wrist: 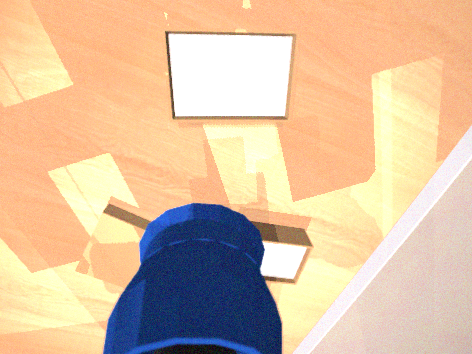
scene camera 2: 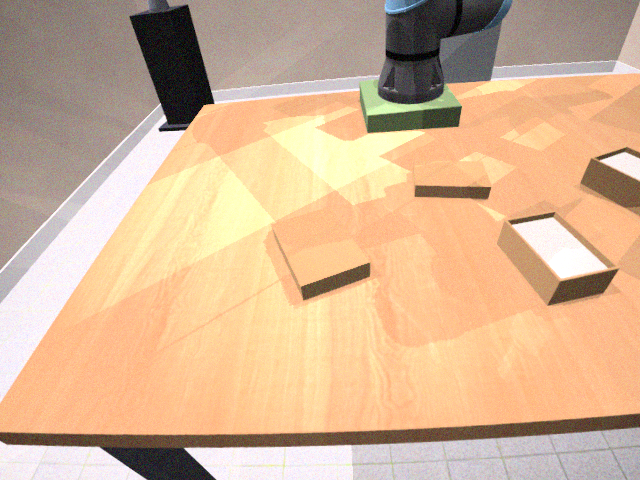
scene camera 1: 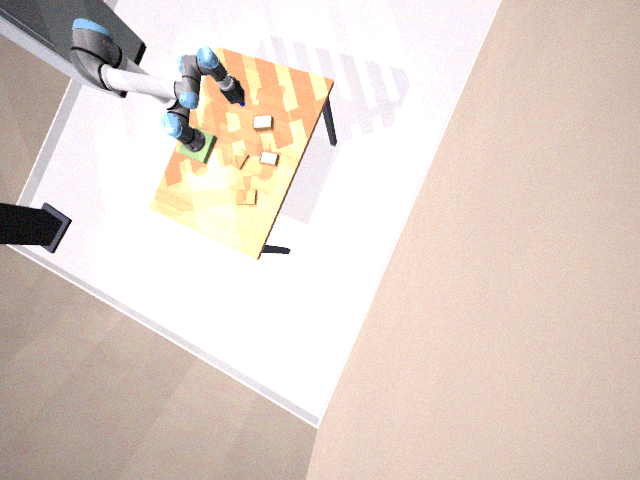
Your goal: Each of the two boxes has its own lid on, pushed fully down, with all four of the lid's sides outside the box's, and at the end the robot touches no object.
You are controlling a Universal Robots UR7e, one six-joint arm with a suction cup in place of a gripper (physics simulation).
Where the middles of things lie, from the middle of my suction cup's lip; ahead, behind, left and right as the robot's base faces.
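Labels:
My suction cup is 40 mm to the right of the larger box [wrist: 213,75] and 240 mm above it. Counted from the suction cup, the smaller box [scene camera 2: 561,264] is 160 mm ahead, 160 mm to the right and 250 mm below; the smaller lid [scene camera 2: 431,179] is 30 mm behind, 250 mm to the right and 260 mm below. The larger lid [scene camera 2: 321,255] sits a good way ahead of the suction cup, far to the right of it and far below it.

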